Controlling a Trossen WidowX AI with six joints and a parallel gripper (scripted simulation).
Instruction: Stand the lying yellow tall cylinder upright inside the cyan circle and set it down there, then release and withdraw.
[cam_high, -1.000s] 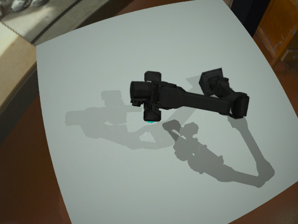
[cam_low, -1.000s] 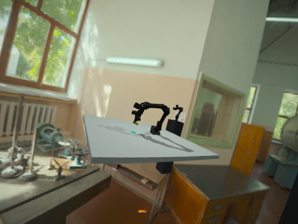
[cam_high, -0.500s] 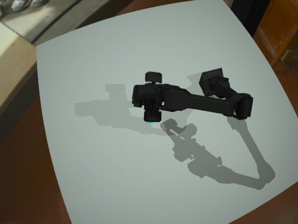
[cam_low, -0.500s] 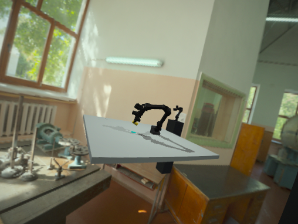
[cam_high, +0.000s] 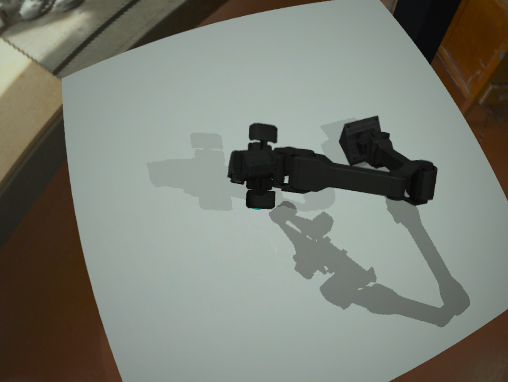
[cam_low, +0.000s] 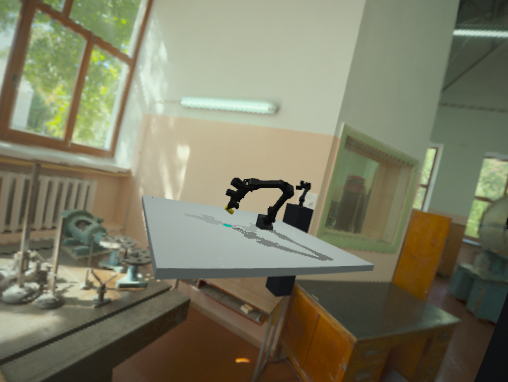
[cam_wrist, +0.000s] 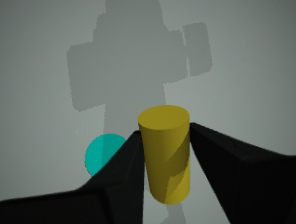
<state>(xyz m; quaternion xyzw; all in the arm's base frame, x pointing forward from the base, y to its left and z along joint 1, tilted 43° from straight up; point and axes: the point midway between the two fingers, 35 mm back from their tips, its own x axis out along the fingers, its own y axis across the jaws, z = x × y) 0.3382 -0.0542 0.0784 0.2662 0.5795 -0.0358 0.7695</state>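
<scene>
Right now my gripper tip is 11 cm above the cyan circle, 4 cm to the right of it and 2 cm past it. From my gripper tip the other things lie so: yellow cylinder: 2 cm behind, 1 cm below.
</scene>
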